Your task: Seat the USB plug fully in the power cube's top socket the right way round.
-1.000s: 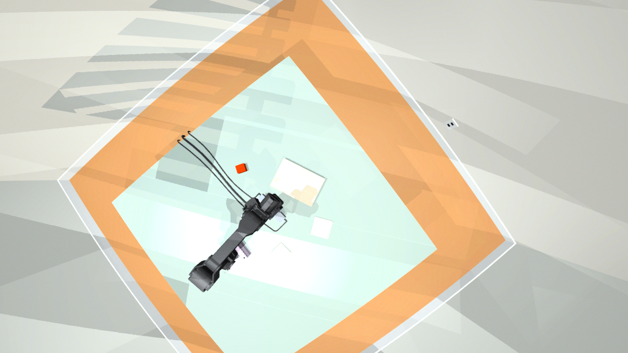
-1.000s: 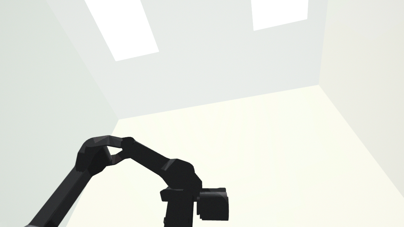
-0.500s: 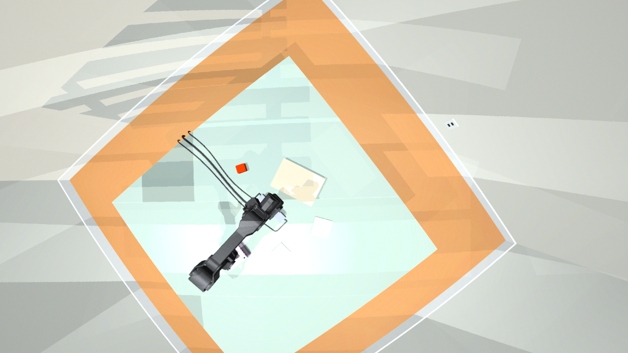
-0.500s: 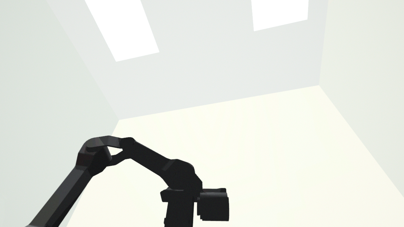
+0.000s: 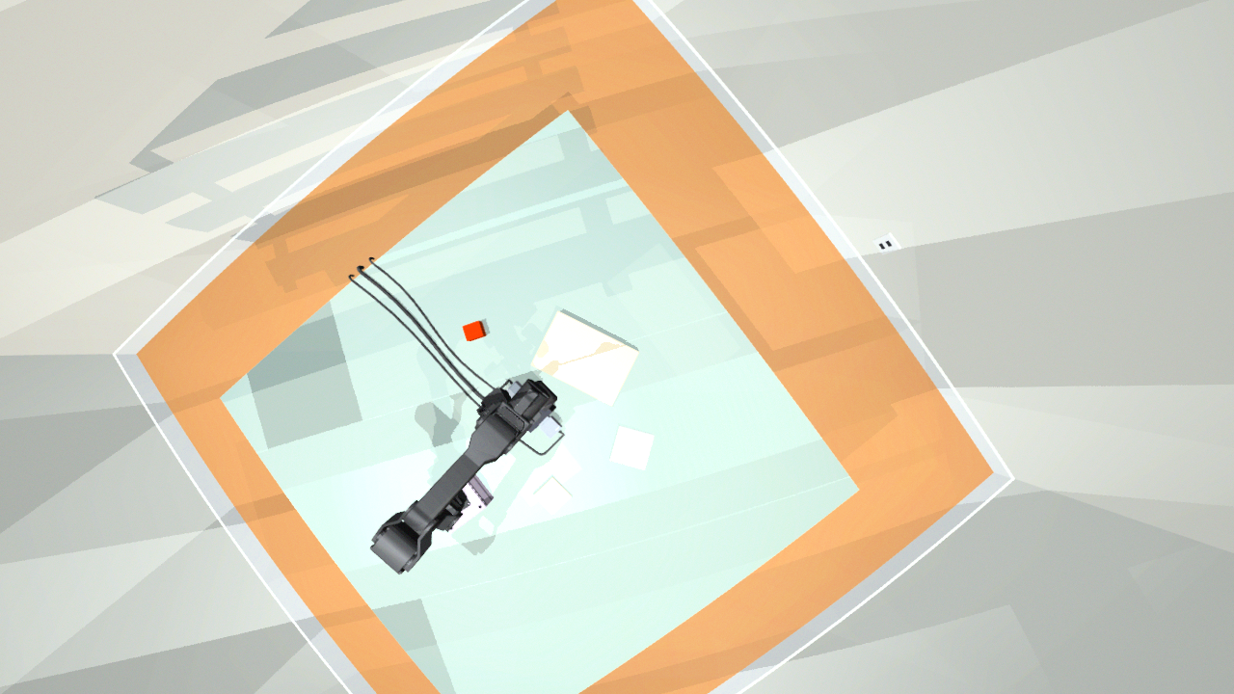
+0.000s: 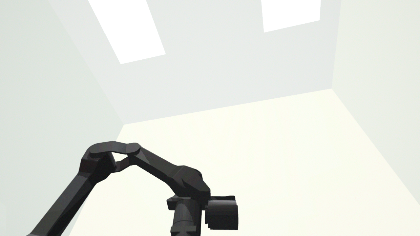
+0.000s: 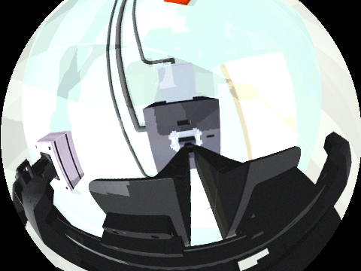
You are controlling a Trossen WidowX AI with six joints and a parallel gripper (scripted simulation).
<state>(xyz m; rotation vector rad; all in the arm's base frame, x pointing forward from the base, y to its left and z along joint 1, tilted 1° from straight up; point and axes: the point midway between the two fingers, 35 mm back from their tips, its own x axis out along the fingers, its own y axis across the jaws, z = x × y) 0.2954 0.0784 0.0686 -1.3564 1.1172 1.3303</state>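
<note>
My gripper tip is 2 cm above the USB plug. Also, from my gripper tip: cream slab: 18 cm ahead, 9 cm below, 3 cm to the left; then orange-red block: 26 cm to the left, 9 cm below, 2 cm behind; then pale socket: 3 cm below.
</note>
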